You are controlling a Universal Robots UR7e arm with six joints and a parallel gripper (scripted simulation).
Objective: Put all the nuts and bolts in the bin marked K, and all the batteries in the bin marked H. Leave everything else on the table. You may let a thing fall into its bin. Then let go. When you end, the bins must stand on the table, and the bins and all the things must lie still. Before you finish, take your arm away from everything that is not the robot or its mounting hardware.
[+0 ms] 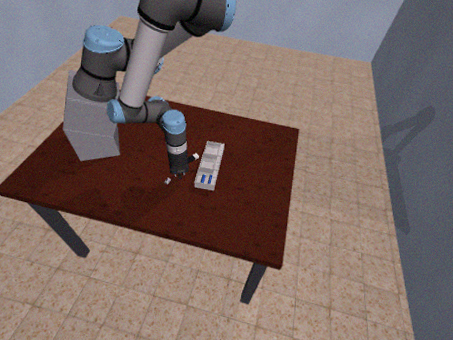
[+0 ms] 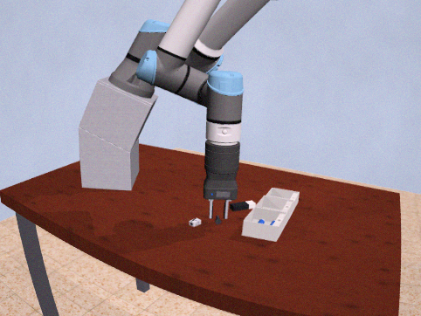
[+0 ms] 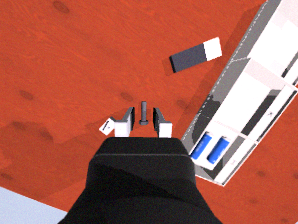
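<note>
The dark bolt is 20 mm below my hand. The rest, counted from my hand: white three-compartment bin 110 mm to the left, 100 mm ahead, 10 mm below; small white piece 50 mm to the right, 30 mm behind, 20 mm below.
</note>
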